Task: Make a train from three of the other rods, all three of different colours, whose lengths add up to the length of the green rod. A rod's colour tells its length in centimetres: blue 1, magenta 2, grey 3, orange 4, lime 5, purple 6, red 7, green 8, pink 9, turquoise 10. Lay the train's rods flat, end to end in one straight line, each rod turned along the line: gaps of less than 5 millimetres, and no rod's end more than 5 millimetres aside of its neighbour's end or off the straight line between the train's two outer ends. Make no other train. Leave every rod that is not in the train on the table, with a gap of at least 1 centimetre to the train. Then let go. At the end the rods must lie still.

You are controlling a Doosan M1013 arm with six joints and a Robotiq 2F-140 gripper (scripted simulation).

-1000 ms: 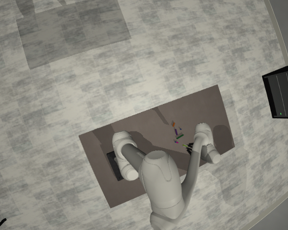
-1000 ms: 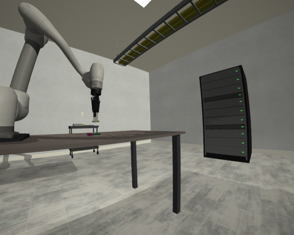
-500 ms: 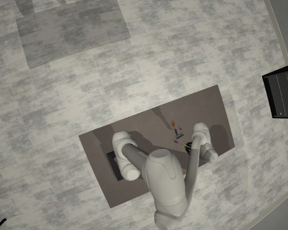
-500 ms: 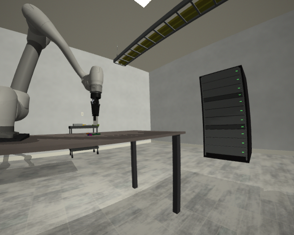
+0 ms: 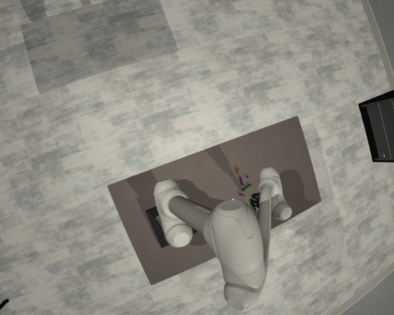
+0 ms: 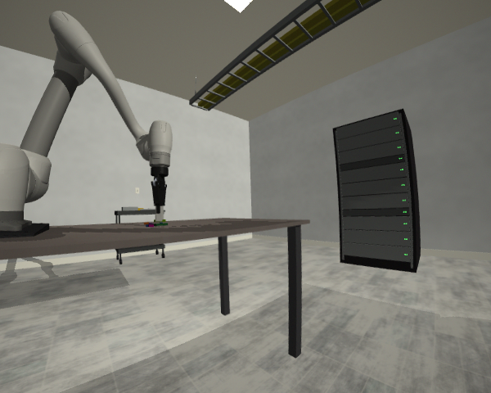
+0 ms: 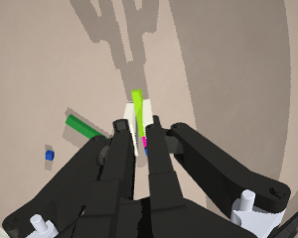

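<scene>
Now: the magenta rod 50 mm below my hand, 30 mm behind it and 20 mm to the left of it. Also, from my hand: lime rod 30 mm below; purple rod 120 mm to the left, 50 mm below; green rod 60 mm to the left, 50 mm below, 20 mm ahead.
</scene>
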